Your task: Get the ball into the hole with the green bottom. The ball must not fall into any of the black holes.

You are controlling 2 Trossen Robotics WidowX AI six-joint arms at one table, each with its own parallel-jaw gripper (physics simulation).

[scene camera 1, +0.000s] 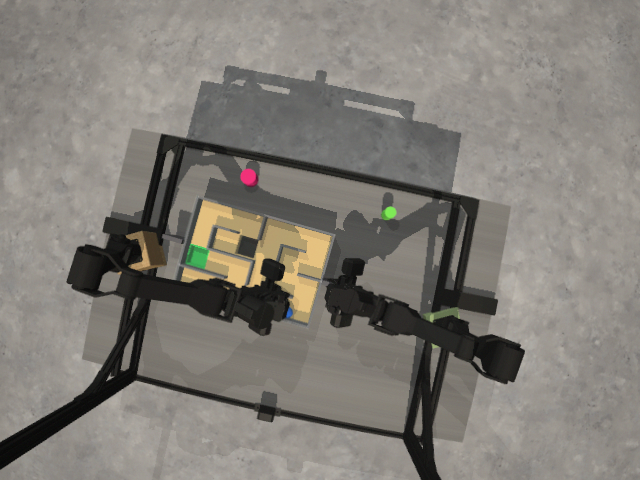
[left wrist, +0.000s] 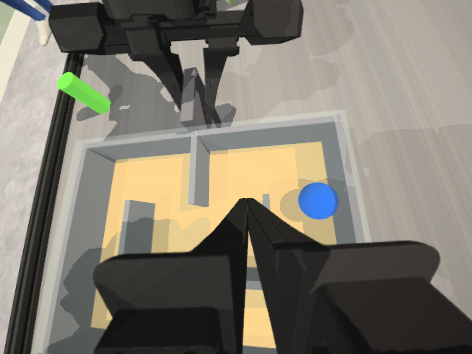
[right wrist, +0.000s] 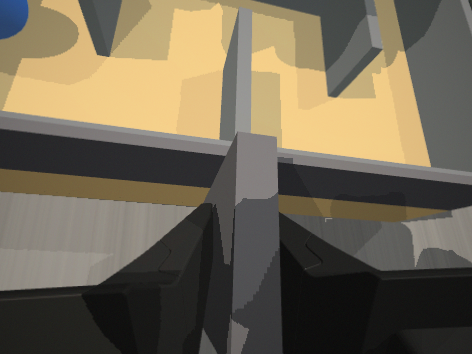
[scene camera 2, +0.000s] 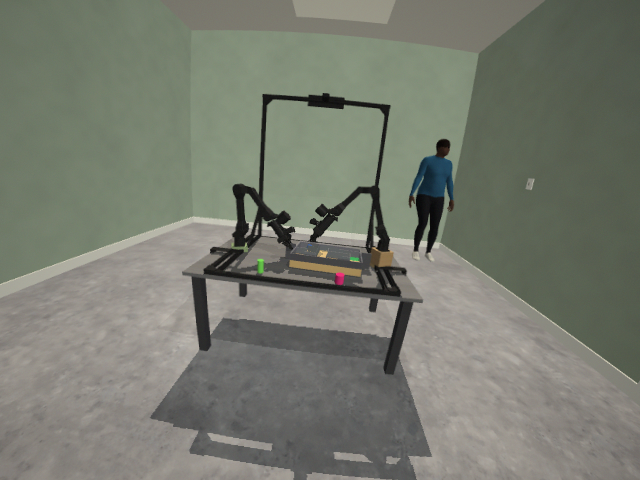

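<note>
The maze box (scene camera 1: pixel 297 224) (scene camera 2: pixel 320 266) (left wrist: pixel 140 140) has a tan floor and grey walls. The blue ball (scene camera 1: pixel 289 313) (left wrist: pixel 318 201) (right wrist: pixel 10 17) is in the corner region at the bottom right of the box in scene camera 1. The green-bottomed hole (scene camera 1: pixel 197 256) (scene camera 2: pixel 354 258) is at the box's left side there, and a black hole (scene camera 1: pixel 247 246) is right of it. My left gripper (left wrist: pixel 246 204) (scene camera 2: pixel 312 240) is shut and empty, above the maze beside the ball. My right gripper (right wrist: pixel 232 212) (scene camera 2: pixel 291 246) is shut on the grey side handle (right wrist: pixel 256 170) (left wrist: pixel 189 97). My left arm hides part of the maze.
Another grey handle (scene camera 1: pixel 173 238) sticks out from the box's left side. A pink cylinder (scene camera 1: pixel 249 177) (scene camera 2: pixel 339 279) and a green cylinder (scene camera 1: pixel 389 212) (scene camera 2: pixel 260 266) (left wrist: pixel 82 92) stand on the table. A wooden block (scene camera 1: pixel 149 250) (scene camera 2: pixel 381 257) is by my left arm's base. A black frame surrounds the workspace.
</note>
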